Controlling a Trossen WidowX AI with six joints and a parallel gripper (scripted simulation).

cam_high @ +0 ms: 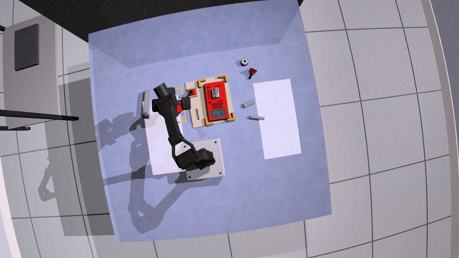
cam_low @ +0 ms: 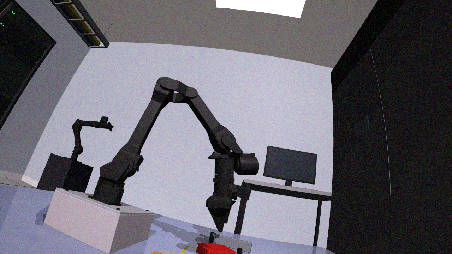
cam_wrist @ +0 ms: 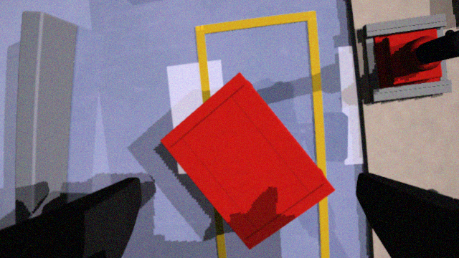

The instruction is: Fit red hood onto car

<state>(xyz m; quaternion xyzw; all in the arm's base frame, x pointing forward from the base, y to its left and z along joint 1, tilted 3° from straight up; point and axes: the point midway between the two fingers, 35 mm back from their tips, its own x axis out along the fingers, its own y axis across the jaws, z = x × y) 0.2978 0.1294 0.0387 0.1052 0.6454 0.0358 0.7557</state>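
My gripper tip is now 7 cm above the red hood, 1 cm to the right of it and 1 cm past it. Round my gripper tip: wheel 41 cm to the right, 18 cm ahead, 8 cm below; engine block 22 cm to the right, 7 cm below, 3 cm ahead.
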